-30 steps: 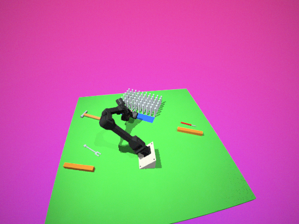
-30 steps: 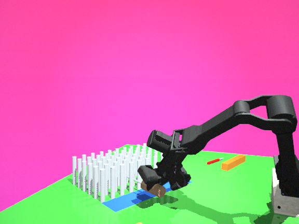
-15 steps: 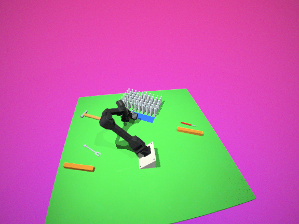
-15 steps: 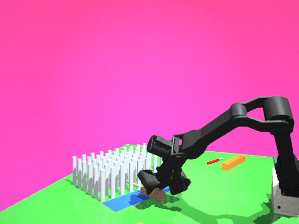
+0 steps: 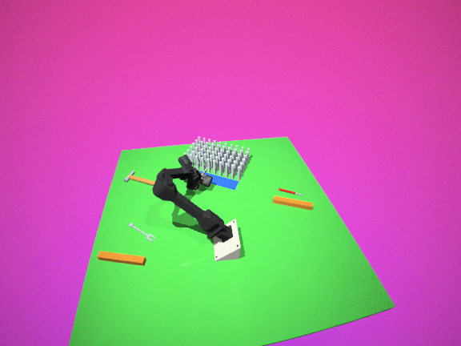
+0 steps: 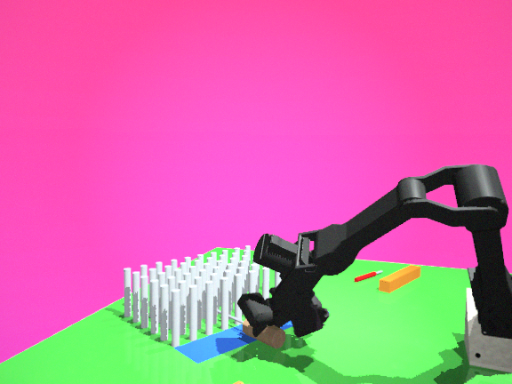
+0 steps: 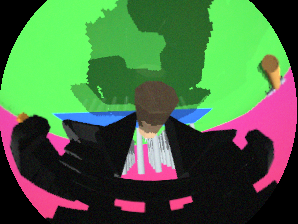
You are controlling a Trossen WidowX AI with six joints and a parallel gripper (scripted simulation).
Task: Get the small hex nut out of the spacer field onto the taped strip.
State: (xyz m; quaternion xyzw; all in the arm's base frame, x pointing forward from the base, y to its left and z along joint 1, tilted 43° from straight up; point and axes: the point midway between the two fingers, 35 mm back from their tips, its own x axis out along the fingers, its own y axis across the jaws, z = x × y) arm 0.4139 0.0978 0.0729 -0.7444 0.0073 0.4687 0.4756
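My gripper tip is 20 mm short of the blue taped strip, 60 mm to the left of it and 20 mm above it. From my gripper tip the other things lie so: wrench: 340 mm behind, 310 mm to the left, 10 mm below; then hook tool: 90 mm ahead, 50 mm to the right; then hex nut: 180 mm ahead, 100 mm to the right, 10 mm below.
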